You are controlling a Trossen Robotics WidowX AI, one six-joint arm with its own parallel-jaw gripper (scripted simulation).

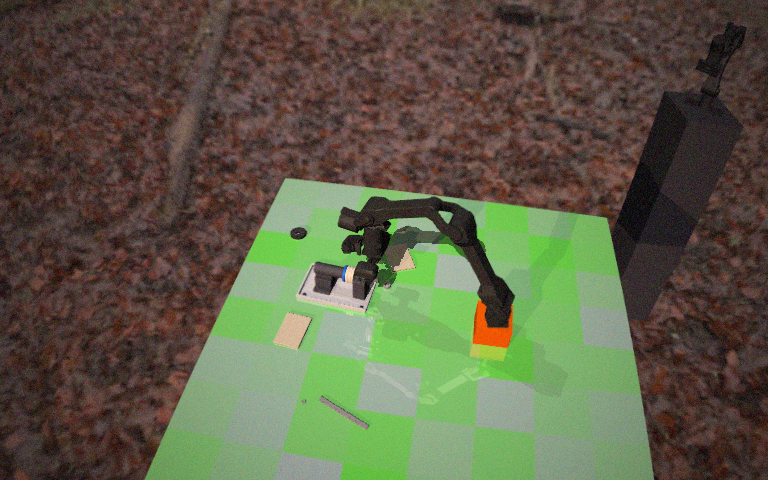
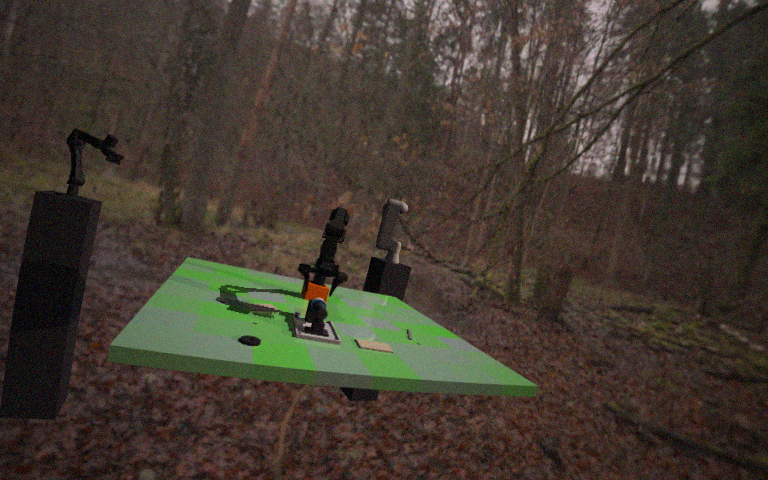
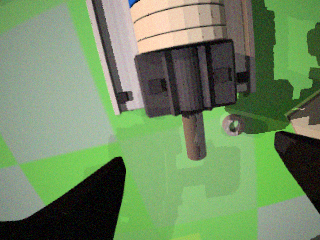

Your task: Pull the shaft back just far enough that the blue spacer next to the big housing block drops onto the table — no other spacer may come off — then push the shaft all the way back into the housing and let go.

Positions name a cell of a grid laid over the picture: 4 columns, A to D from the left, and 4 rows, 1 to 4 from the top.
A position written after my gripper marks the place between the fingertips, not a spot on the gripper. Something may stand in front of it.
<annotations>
My gripper shows in image 1 (B3), in image 2 (B3) and in image 3 (C3).
</annotations>
